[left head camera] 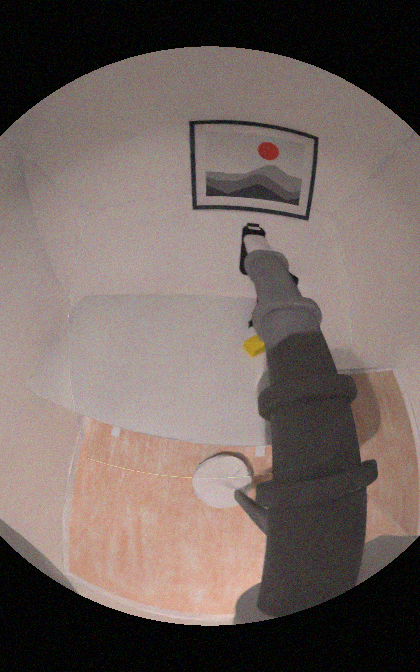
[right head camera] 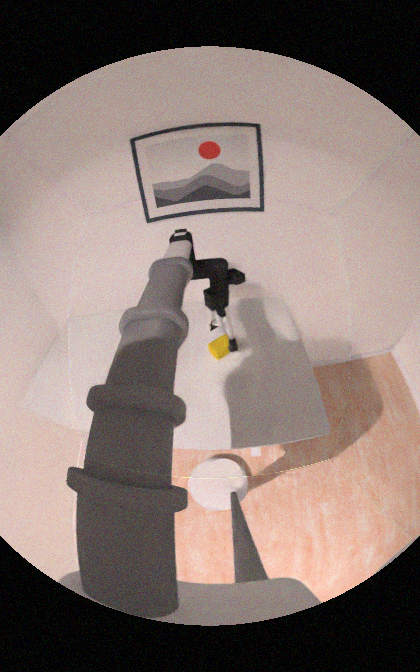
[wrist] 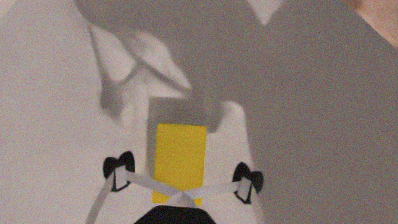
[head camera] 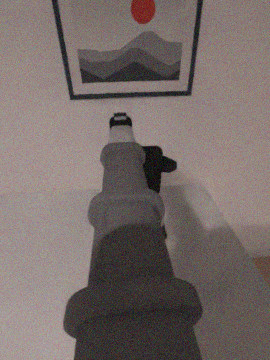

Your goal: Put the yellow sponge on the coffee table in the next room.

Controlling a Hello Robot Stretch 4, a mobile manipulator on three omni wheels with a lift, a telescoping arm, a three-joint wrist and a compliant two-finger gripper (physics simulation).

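Places are measured from the robot's base along level axes (x ahead, y left, z up), in centimetres.
Where they show: gripper, fingertip midpoint: [wrist: 184,170].
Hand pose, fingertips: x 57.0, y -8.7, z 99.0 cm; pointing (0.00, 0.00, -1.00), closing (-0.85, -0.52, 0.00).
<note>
After its pixels a point has its place.
The yellow sponge [left head camera: 254,346] [right head camera: 218,347] [wrist: 180,150] @[x 58.6, y -9.9, z 96.7 cm] lies on a white table [head camera: 40,275] @[x 45.2, y 31.2, z 92.3 cm] [left head camera: 150,370] [right head camera: 280,395] [wrist: 50,75] @[x 80.9, y -6.2, z 92.3 cm]. In the wrist view its long side points away from the gripper. My gripper [right head camera: 223,335] [wrist: 184,170] @[x 57.0, y -8.7, z 99.0 cm] is open and points down at the sponge. In the wrist view the near part of the sponge shows between the two black fingertips, with a gap on each side. How high the fingertips are above the table top is hard to tell. The arm partly hides the sponge in the left head view, and the sponge does not show in the head view.
A wall with a framed picture [head camera: 132,57] @[x 97.1, y -6.5, z 154.9 cm] [left head camera: 250,172] [right head camera: 200,175] rises behind the table. My extended arm [head camera: 130,255] @[x 18.0, y 0.0, z 140.7 cm] [left head camera: 310,435] [right head camera: 132,435] reaches over the table. A round white object [left head camera: 220,475] [right head camera: 212,482] shows over the wooden floor [left head camera: 150,540] [right head camera: 325,510] at the table's near side.
</note>
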